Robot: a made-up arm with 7 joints. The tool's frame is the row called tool.
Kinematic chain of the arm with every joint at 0, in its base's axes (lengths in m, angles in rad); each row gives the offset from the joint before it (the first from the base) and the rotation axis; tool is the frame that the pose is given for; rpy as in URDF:
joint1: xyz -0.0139 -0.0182 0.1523 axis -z
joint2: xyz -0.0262 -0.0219 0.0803 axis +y
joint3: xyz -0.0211 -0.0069 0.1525 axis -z
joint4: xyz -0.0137 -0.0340 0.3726 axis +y
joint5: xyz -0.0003 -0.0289 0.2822 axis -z
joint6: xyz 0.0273 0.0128 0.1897 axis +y
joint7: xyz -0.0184 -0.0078 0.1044 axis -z
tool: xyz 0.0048 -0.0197 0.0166 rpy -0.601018 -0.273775 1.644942
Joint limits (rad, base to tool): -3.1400..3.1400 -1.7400..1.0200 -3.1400..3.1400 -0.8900..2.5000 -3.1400..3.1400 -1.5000..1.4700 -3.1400..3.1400
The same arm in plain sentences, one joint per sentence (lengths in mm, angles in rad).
The arm has seven revolute joints in a row. What follows holds with every joint at zero, and every direction is one of the base frame's. Joint 1 lies 13.9 mm along -x and 18.2 mm along -y and 152.3 mm along +z from the base frame's origin and turns about -z, from -3.14 to 3.14 rad. Joint 2 lies 26.2 mm along -x and 21.9 mm along -y and 80.3 mm along +z from joint 1 and turns about +y, from -1.74 to 1.02 rad. Joint 3 lies 21.1 mm along -x and 6.9 mm along -y and 152.5 mm along +z from joint 2 and turns about -z, from -3.14 to 3.14 rad. Joint 4 lies 13.7 mm along -x and 34 mm along -y and 372.6 mm along +z from joint 3 and turns about +y, from -0.89 to 2.5 rad. Joint 5 lies 0.3 mm along -x and 28.9 mm along -y and 282.2 mm along +z from joint 4 and turns about -z, from -3.14 to 3.14 rad. Joint 6 lies 27.3 mm along +x and 12.8 mm along +y and 189.7 mm along +z from joint 5 and turns about +y, from -1.5 to 1.47 rad. Joint 7 lies 18.4 mm along -x and 7.8 mm along -y and 104.4 mm along +z from joint 6 and turns about -z, from -3.14 to 3.14 rad. The tool frame, which is the frame that the pose is given for, lies 4.8 mm along +x and 19.7 mm along -y and 16.6 mm along +z from joint 7; its axes are the base frame's turned by roll -0.601, pitch -0.2738 and yaw 1.6449 rad (as in URDF: about the fixed x, then y, then z).
